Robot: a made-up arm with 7 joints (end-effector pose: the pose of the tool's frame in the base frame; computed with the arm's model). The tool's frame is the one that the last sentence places.
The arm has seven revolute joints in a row. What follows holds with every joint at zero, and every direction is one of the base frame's. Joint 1 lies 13 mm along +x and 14.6 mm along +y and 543.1 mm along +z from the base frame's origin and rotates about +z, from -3.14 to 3.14 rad. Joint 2 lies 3.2 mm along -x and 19.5 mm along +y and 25.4 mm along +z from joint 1 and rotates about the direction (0, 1, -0.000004), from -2.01 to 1.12 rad. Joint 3 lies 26.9 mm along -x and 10.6 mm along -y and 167.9 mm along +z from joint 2 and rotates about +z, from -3.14 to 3.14 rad. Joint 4 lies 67.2 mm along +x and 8.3 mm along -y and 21.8 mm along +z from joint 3 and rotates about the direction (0, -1, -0.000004), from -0.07 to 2.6 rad. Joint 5 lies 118 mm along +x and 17.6 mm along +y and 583.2 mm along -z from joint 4 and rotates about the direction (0, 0.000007, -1), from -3.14 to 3.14 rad. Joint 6 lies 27.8 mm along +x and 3.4 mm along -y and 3.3 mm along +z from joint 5 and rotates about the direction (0, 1, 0.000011), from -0.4 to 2.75 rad. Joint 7 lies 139.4 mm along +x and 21.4 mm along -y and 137.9 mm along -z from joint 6 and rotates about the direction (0, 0.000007, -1), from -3.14 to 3.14 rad. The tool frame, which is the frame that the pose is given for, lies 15.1 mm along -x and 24.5 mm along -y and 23.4 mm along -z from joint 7; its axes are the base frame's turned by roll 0.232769, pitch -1.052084 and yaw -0.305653 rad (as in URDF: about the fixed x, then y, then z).
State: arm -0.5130 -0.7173 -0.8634 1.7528 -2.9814 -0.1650 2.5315
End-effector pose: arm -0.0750 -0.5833 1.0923 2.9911 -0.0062 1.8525
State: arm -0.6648 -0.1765 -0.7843 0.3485 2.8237 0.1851 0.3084
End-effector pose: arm 0.1192 -0.3339 0.0881 -0.1509 -0.4325 1.6505
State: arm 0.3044 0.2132 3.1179 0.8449 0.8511 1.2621 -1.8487
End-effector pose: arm -0.7104 -0.2327 0.4257 2.4201 -1.1782 2.5075
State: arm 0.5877 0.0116 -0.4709 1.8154 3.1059 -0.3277 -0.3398
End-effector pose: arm 0.7321 0.1498 0.8304 0.3139 0.4240 -2.9964
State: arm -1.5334 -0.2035 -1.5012 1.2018 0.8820 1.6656 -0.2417
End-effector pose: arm -0.6751 -0.1312 0.5179 1.1908 -0.1285 2.4786
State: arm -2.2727 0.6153 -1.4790 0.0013 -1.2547 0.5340 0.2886
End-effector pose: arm 0.0408 0.4022 0.0670 -0.4248 -0.0282 -2.7362
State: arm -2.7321 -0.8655 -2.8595 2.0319 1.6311 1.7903 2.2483
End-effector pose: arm 0.6476 0.6403 0.5287 -1.2894 0.4294 -1.3377
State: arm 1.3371 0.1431 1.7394 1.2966 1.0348 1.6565 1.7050
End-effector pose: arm -0.7425 -0.0847 0.6503 -0.4511 0.0429 1.3915
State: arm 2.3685 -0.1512 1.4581 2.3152 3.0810 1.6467 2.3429
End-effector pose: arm -0.1836 -0.3706 1.4150 0.7425 1.1984 -2.3454
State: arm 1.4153 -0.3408 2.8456 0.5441 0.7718 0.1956 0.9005
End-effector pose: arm -0.3176 -0.3695 0.0240 0.3325 -0.9854 2.2326
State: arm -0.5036 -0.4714 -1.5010 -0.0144 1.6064 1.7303 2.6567
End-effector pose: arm 0.2482 -0.3021 0.1852 -2.7605 0.1181 2.5862
